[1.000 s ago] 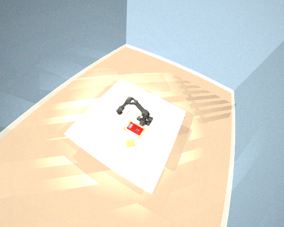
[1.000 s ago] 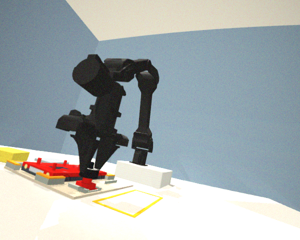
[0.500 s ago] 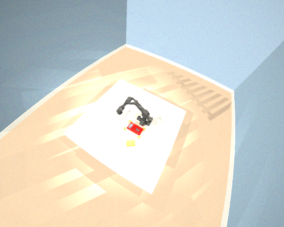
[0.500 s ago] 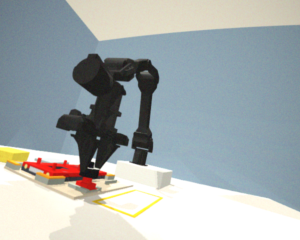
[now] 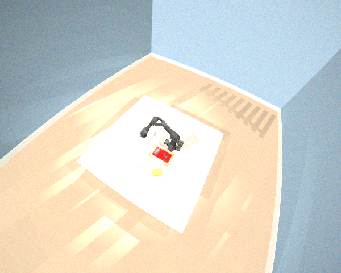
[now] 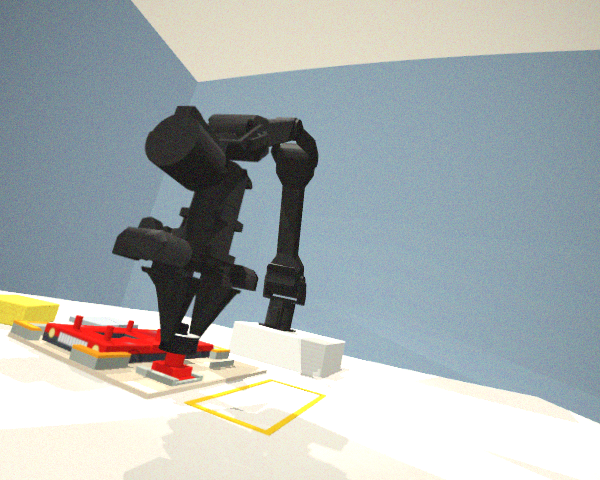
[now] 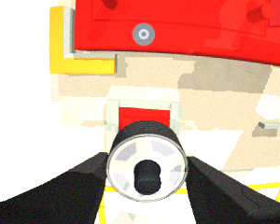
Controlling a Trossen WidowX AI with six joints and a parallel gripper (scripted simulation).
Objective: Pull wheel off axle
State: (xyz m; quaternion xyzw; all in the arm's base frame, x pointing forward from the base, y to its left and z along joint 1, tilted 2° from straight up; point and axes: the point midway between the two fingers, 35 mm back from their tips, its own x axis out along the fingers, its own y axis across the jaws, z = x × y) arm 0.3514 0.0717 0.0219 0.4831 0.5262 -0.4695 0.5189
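The black wheel lies right at my gripper tip. The rest, counted from my gripper tip: yellow block 3 cm ahead, 31 cm to the right, 3 cm below.
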